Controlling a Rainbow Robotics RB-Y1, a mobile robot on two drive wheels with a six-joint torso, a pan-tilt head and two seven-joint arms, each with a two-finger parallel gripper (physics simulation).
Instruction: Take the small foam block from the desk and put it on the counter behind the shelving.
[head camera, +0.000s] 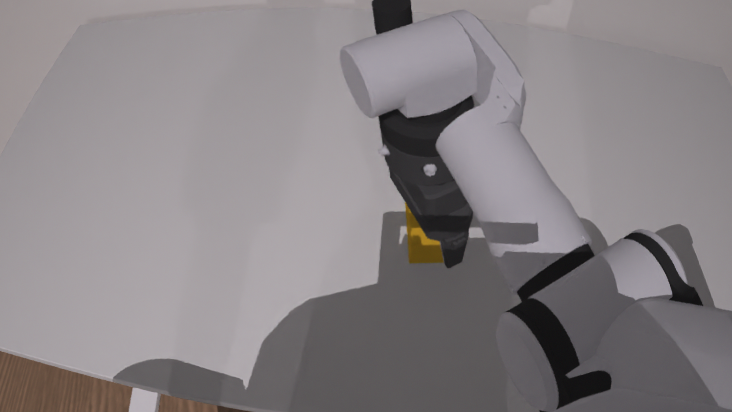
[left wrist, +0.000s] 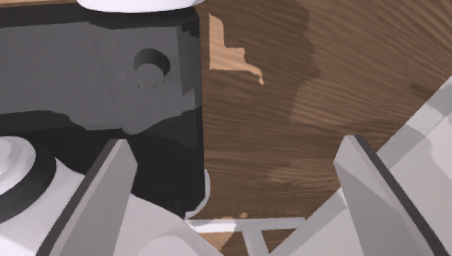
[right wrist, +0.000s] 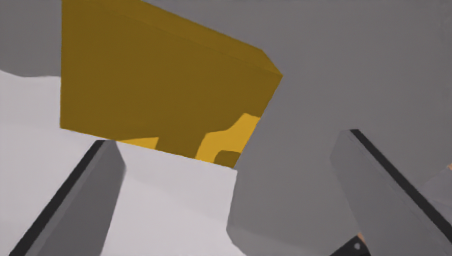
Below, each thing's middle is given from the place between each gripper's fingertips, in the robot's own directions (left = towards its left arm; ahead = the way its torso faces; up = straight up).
Now: the yellow foam block (head camera: 421, 249) 3 cm ahead of my right hand, 1 cm to the right of it and 4 cm below it.
My left hand is 350 mm short of the yellow foam block, 450 mm to the left of it and 290 mm below it.
